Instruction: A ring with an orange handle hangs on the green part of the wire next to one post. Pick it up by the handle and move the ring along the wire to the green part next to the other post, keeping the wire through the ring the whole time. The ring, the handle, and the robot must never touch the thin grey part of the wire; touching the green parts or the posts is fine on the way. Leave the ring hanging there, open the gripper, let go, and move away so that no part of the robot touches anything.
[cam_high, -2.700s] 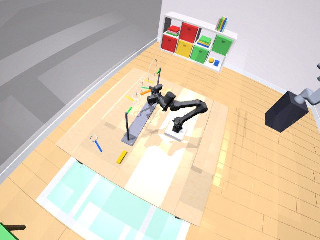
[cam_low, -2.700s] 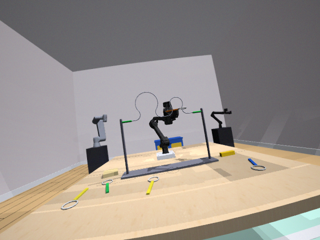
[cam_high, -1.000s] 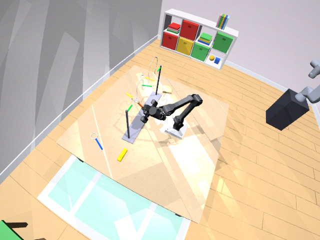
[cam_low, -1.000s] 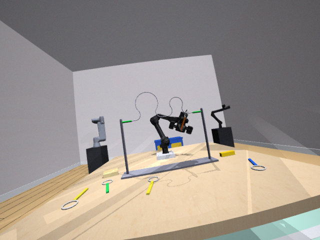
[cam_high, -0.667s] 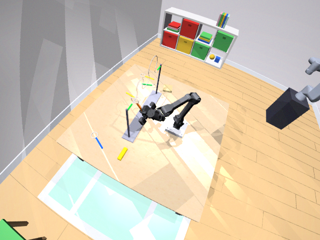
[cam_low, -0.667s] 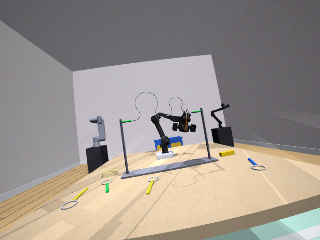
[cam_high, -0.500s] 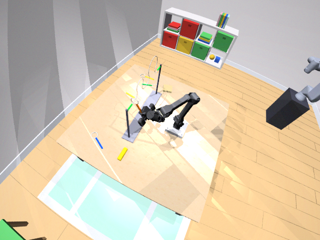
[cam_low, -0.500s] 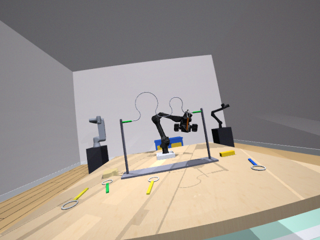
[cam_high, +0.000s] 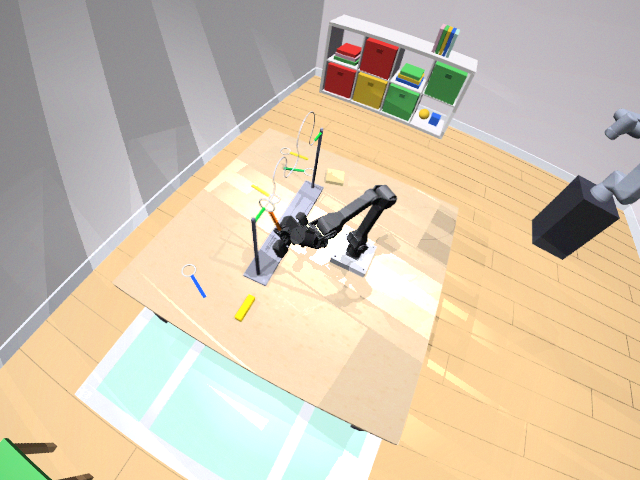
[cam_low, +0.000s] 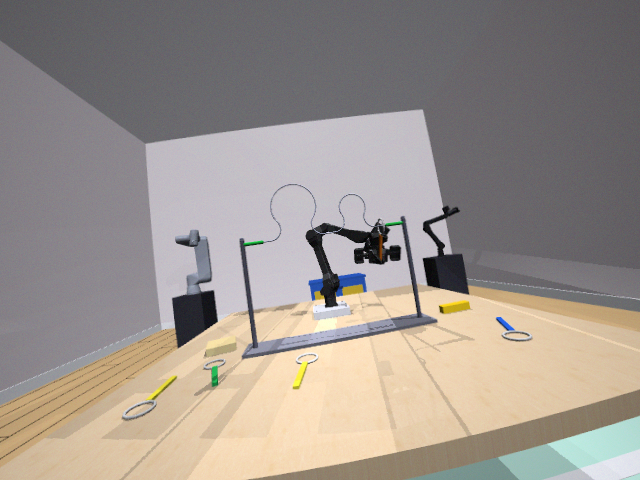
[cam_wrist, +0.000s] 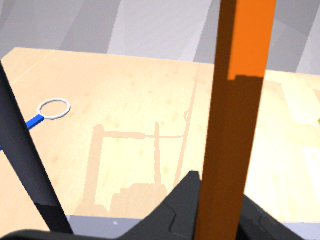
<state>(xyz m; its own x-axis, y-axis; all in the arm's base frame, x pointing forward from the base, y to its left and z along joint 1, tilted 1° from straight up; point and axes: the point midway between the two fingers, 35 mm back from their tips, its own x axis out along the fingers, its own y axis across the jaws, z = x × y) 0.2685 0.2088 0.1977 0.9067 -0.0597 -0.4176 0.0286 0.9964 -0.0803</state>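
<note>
The orange-handled ring lies 9 cm above my gripper tip, 1 cm to the left of it and 1 cm ahead of it. The rest, counted from my gripper tip: blue-handled ring (26 cm to the left, 24 cm ahead, 22 cm below); then yellow block (26 cm to the left, 21 cm below, 2 cm behind); then tan block (63 cm to the right, 21 cm below).
</note>
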